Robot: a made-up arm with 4 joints.
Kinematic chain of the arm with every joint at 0, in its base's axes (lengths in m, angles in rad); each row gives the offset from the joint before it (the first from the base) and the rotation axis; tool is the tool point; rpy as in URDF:
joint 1: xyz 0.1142 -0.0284 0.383 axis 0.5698 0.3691 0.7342
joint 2: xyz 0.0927 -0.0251 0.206 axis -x
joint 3: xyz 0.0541 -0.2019 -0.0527 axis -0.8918 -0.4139 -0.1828
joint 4: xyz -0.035 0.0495 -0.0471 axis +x
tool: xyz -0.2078 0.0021 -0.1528 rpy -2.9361 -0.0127 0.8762
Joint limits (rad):
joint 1: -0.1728..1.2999
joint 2: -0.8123..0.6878
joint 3: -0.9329..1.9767
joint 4: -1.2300..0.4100
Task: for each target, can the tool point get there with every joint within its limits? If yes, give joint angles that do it. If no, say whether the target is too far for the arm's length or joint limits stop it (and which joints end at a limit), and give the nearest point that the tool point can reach.
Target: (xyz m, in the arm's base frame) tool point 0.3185 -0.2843 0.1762
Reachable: yes | joints 1.1381 0.4141 0.4537 -0.3103
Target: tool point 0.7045 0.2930 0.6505
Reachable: no: joint limits stop it (at a limit: joint 1, joint 2, joint 3, joint 4) | nearest point 0.6733 -0.2751 0.2095 | short by 0.720 m
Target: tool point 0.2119 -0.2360 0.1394
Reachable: yes | joints 0.8247 0.0420 0.7991 0.0825
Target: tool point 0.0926 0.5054 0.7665
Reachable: no: joint limits stop it (at a limit: joint 1, joint 2, joint 4) | nearest point -0.0118 0.0366 0.4313 | short by 0.586 m
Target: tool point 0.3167 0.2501 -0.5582
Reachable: no: too far | nearest point 0.2324 -0.0297 -0.0206 | short by 0.612 m
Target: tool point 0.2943 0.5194 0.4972
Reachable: no: joint limits stop it (at a limit: joint 1, joint 2, joint 4) | nearest point 0.0376 0.0677 0.3338 | short by 0.545 m
